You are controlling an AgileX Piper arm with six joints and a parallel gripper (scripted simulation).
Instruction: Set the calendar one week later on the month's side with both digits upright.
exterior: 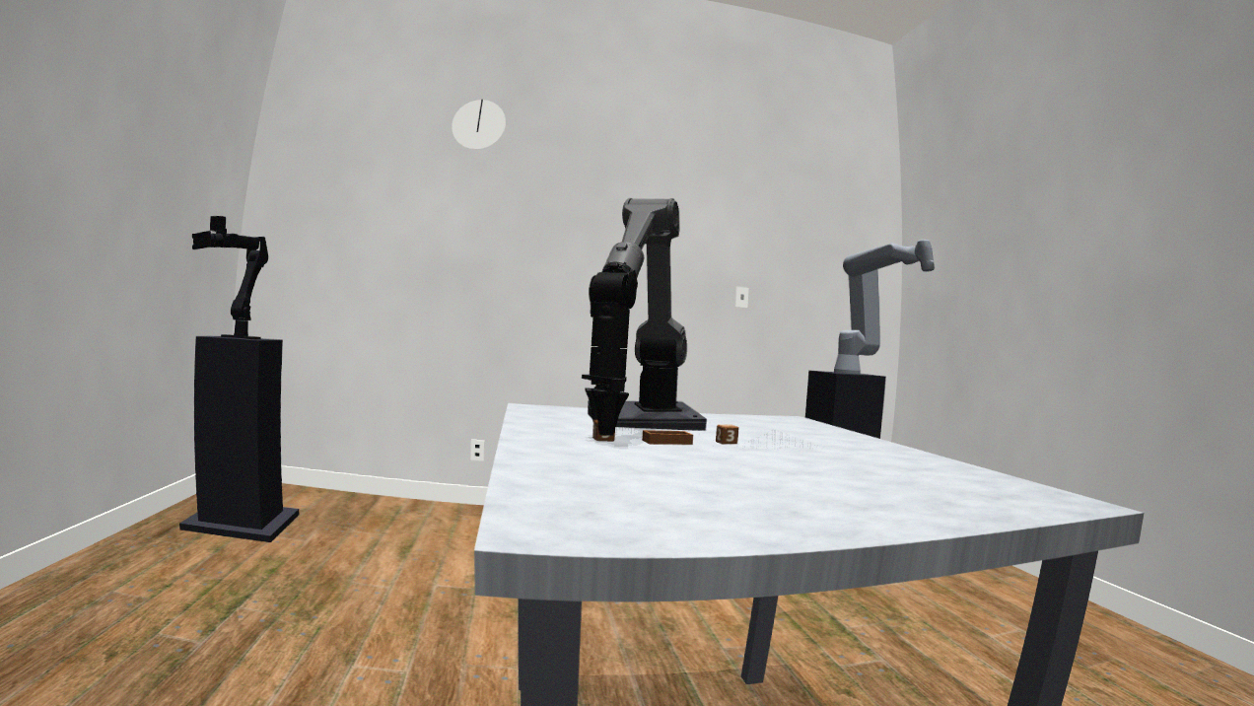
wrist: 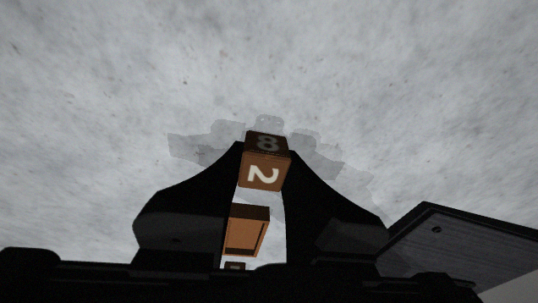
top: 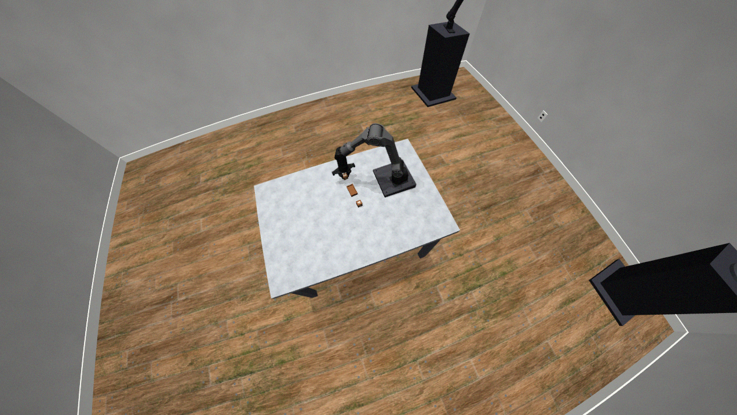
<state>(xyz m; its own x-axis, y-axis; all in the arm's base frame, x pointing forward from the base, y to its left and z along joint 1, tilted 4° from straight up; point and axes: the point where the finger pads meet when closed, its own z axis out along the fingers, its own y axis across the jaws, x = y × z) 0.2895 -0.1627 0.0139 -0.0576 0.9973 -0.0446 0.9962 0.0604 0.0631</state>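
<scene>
Right now my hand is 21 cm to the right of the brown cube and 1 cm past it. The rest, counted from my hand: tray 11 cm to the left, 1 cm below, 1 cm behind.
</scene>
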